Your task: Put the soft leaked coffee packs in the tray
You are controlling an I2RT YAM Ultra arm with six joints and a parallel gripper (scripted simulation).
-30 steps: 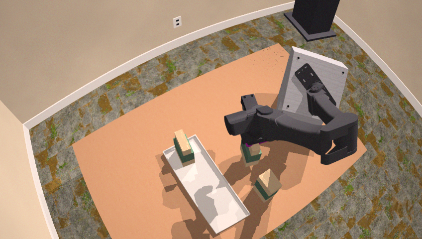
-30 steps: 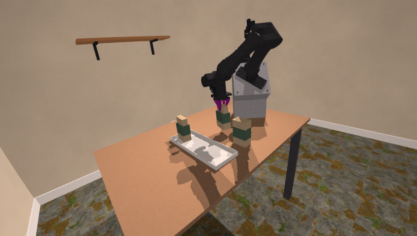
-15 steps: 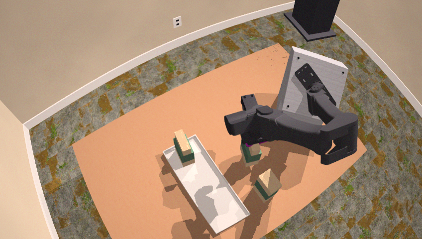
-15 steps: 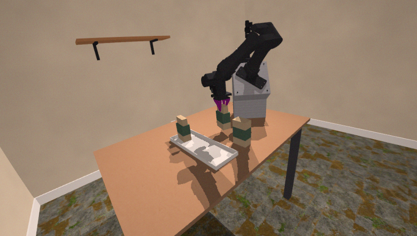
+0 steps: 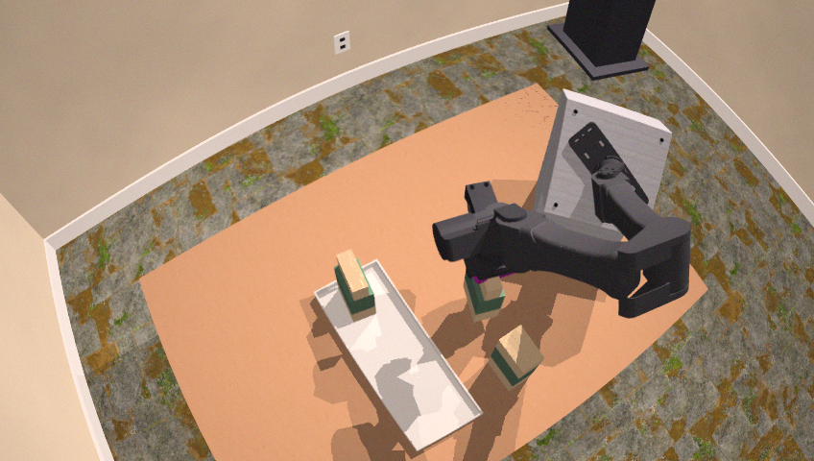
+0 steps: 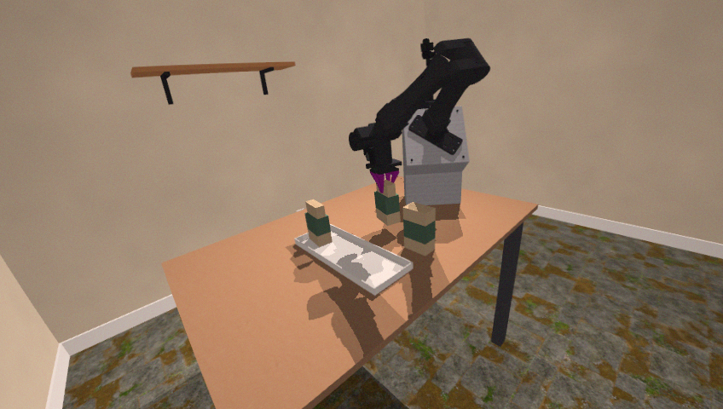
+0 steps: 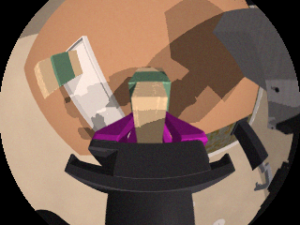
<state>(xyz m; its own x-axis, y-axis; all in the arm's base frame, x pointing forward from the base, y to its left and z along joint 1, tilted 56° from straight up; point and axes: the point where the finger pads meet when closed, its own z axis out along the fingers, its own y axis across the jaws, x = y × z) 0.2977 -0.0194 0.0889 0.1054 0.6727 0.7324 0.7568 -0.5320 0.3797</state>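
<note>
Now: hand 190 mm short of the white tray, 30 mm to the right of it and 160 mm above it.
</note>
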